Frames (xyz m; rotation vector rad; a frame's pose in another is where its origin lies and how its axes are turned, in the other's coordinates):
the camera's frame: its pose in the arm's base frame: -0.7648 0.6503 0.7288 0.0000 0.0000 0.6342
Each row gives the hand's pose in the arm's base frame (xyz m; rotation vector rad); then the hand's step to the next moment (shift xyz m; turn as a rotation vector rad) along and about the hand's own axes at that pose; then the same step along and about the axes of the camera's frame.
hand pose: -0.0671 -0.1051 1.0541 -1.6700 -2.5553 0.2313
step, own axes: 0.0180 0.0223 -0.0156 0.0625 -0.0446 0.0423
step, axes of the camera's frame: 0.0280 0.0124 0.0113 -0.0364 0.0716 -0.0351
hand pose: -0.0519 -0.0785 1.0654 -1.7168 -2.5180 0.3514
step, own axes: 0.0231 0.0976 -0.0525 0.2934 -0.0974 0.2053
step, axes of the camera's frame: 0.1099 -0.0025 0.0271 -0.0673 0.3073 -0.1969
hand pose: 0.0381 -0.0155 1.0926 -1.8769 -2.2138 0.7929
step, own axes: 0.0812 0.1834 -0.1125 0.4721 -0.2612 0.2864
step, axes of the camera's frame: 0.2295 -0.0110 -0.0087 -0.1647 0.5412 -0.2303
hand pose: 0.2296 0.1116 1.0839 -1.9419 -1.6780 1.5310
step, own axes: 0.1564 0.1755 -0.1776 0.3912 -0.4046 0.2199
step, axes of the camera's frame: 0.2664 -0.0144 -0.1251 -0.1789 0.5744 -0.0565
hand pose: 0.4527 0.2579 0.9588 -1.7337 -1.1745 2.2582
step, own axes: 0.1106 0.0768 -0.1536 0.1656 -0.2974 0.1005
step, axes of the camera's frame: 0.1428 -0.0074 -0.1459 -0.0692 0.3443 0.0515
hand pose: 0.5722 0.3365 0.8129 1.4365 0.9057 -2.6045
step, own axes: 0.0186 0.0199 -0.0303 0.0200 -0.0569 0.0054
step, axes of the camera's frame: 0.0167 -0.0083 -0.0362 0.0031 0.0590 0.0134
